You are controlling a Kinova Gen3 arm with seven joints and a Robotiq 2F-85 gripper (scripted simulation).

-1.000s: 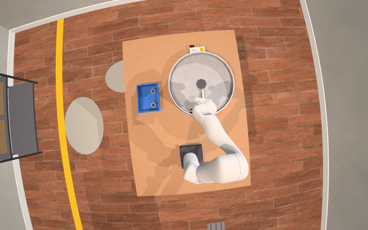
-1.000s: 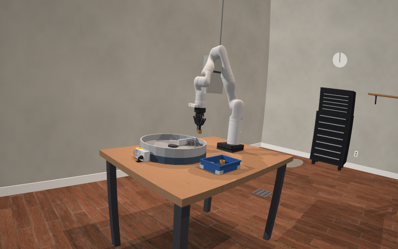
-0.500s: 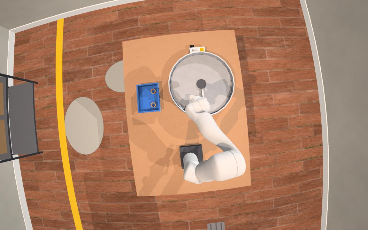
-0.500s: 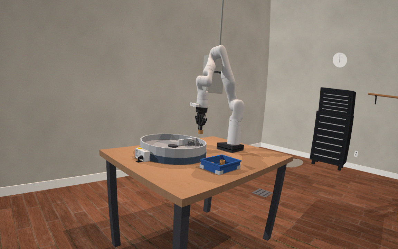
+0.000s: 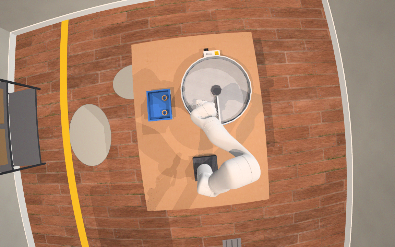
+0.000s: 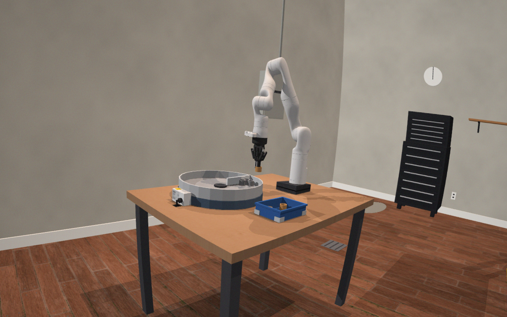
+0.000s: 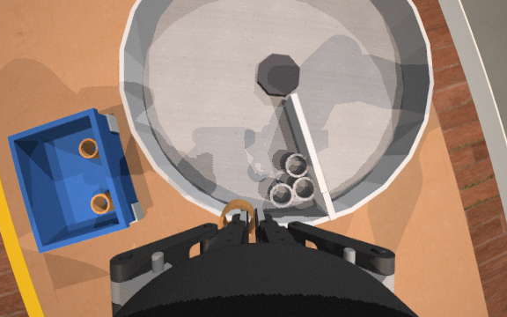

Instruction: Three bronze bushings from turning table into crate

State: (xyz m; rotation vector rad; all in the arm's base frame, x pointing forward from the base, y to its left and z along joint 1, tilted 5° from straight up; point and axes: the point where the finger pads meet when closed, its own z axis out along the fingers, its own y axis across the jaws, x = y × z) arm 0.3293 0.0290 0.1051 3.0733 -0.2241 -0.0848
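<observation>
My hand is 27 cm to the right of the blue crate, 14 cm above it and 6 cm short of it. From my hand the other things lie so: turning table 17 cm ahead, 12 cm below, 7 cm to the right.
</observation>
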